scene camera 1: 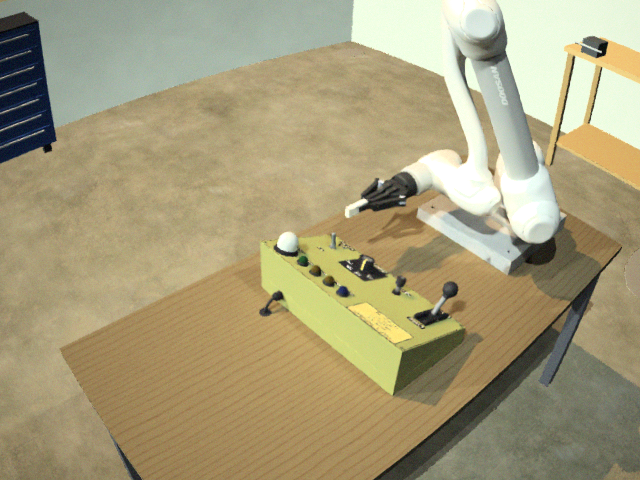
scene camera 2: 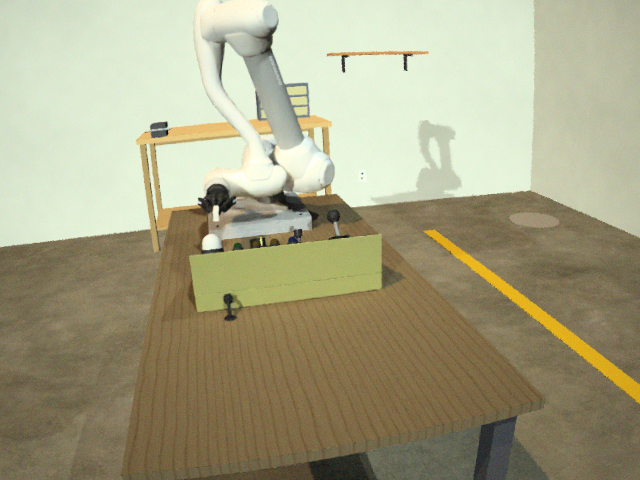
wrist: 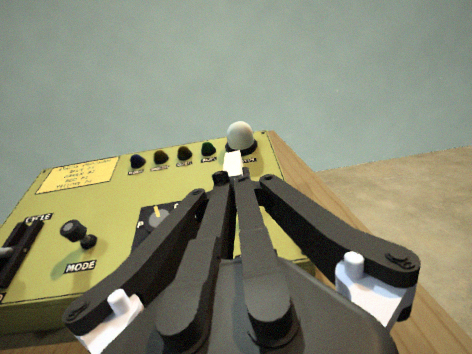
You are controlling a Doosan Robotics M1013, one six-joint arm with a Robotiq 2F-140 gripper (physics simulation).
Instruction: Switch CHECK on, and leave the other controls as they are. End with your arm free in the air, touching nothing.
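Pixels of known places: gripper, between the fingertips: (scene camera 1: 347, 212) (scene camera 2: 215, 216) (wrist: 235, 163); arm's base, origin of its link: (scene camera 2: 265, 205).
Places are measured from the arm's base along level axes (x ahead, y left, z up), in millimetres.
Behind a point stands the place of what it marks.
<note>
A yellow-green console (scene camera 1: 330, 320) {x 813, y 38, z 32 mm} (scene camera 2: 284, 276) {x 814, y -1, z 20 mm} (wrist: 112, 202) {x 688, y 52, z 58 mm} sits on the table. A small grey toggle (scene camera 1: 333, 241) {x 632, y -174, z 56 mm}, apparently CHECK, stands near its rear edge in scene camera 1, looking nearly upright; its blurred label cannot be read, and the toggle is hidden behind the fingers in the wrist view. My gripper (scene camera 1: 352, 208) {x 591, y -173, z 134 mm} (scene camera 2: 215, 212) {x 591, y -173, z 134 mm} (wrist: 235, 163) {x 591, y -173, z 134 mm} is shut and empty, its pale fingertips in the air above and behind the console, apart from the toggle. The PROGRAM knob (scene camera 1: 366, 262) {x 629, y -44, z 68 mm} (wrist: 159, 218) {x 613, y -59, z 63 mm}, MODE toggle (scene camera 1: 399, 284) {x 618, y 68, z 66 mm} (wrist: 74, 230) {x 599, y 51, z 72 mm} and CYCLE lever (scene camera 1: 449, 289) {x 566, y 186, z 104 mm} (scene camera 2: 333, 217) {x 571, y 176, z 93 mm} are on the console.
A white dome (scene camera 1: 287, 241) {x 791, y -166, z 131 mm} (scene camera 2: 211, 242) {x 800, y -179, z 126 mm} (wrist: 240, 135) {x 753, y -181, z 121 mm} and a row of dark coloured lamps line the console's high edge. A small black stalk (scene camera 1: 271, 303) {x 859, y -147, z -24 mm} (scene camera 2: 229, 306) {x 865, y -149, z -26 mm} stands at the console's tall side. The arm's base plate (scene camera 1: 465, 240) {x 223, y -21, z -27 mm} (scene camera 2: 258, 224) {x 224, y -42, z -11 mm} is behind the console.
</note>
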